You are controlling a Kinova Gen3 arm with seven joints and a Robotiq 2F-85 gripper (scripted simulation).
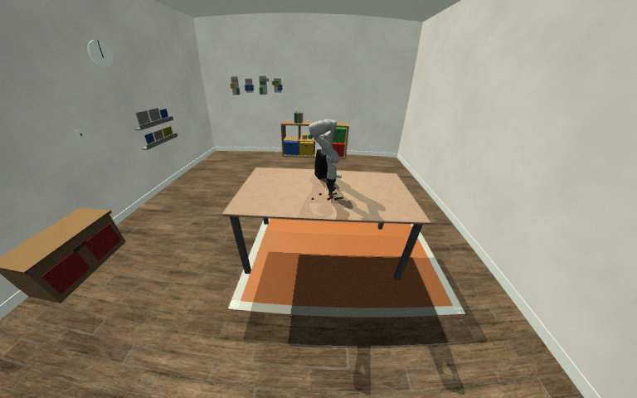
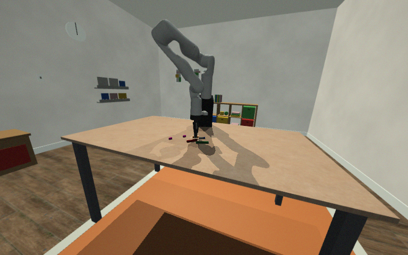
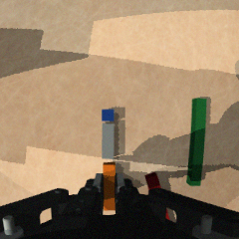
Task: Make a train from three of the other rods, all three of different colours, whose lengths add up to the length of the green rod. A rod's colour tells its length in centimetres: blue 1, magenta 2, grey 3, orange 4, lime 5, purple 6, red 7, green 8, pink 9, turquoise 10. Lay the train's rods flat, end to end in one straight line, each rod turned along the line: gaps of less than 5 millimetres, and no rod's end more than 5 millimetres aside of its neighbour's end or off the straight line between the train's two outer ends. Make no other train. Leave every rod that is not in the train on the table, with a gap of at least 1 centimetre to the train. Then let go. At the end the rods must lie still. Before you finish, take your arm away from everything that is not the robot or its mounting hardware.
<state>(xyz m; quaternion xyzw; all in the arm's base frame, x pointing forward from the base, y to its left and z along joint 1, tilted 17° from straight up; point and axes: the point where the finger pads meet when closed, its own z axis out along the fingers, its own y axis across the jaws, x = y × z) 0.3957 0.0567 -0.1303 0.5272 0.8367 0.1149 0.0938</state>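
The grey rod is 3 cm to the left of my hand, 2 cm below it and 2 cm behind it. The rest, counted from my hand: red rod (5 cm ahead, 2 cm below); then blue rod (5 cm to the left, 3 cm behind, 2 cm below); then orange rod (1 cm below).
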